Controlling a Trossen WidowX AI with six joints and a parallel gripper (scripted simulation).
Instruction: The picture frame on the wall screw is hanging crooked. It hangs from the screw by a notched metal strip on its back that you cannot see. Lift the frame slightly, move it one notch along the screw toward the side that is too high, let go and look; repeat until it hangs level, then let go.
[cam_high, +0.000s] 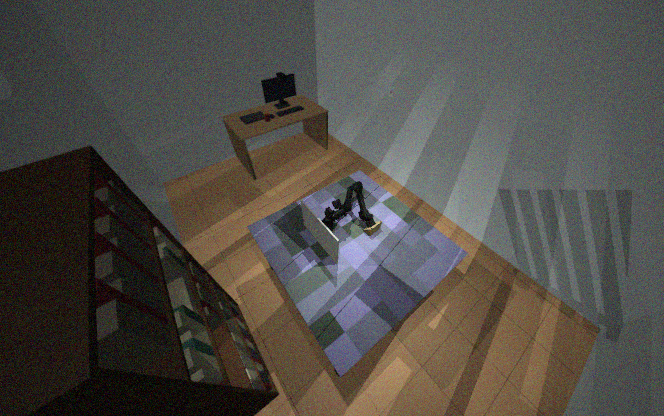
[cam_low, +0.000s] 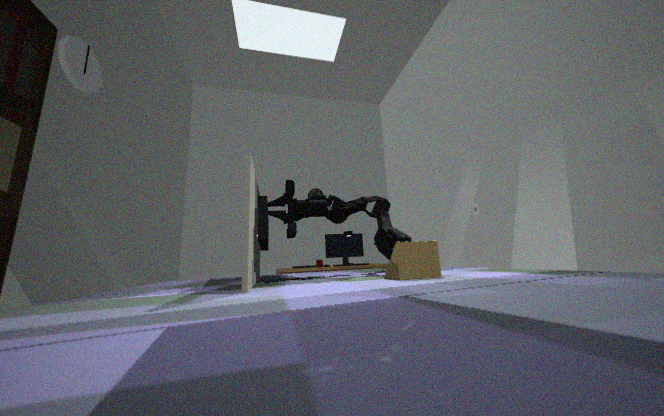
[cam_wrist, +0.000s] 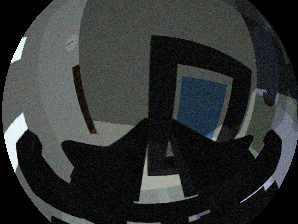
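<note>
My gripper tip is now 5 cm above the dark picture frame and 1 cm to the right of it. The rest, counted from my gripper tip: wall panel (7 cm below, 2 cm ahead).
</note>
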